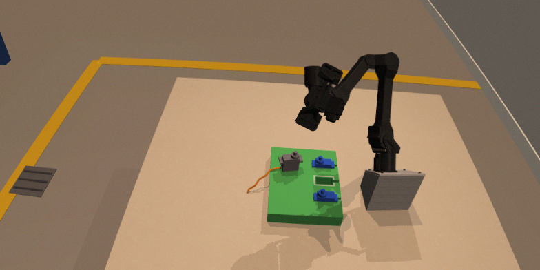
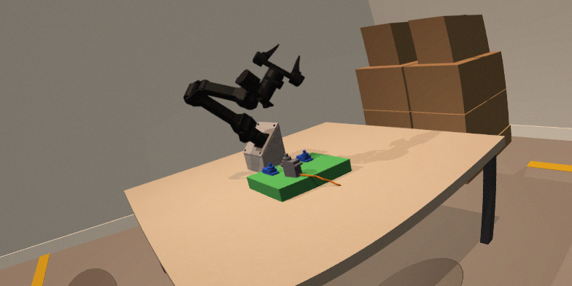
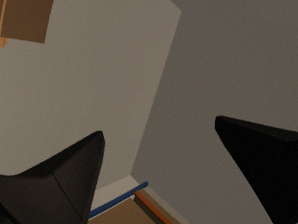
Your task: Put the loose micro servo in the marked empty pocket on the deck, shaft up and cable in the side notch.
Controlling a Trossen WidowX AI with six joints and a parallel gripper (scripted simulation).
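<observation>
Right now the green deck is 40 mm ahead of my gripper tip, 70 mm to the right of it and 440 mm below it.
</observation>
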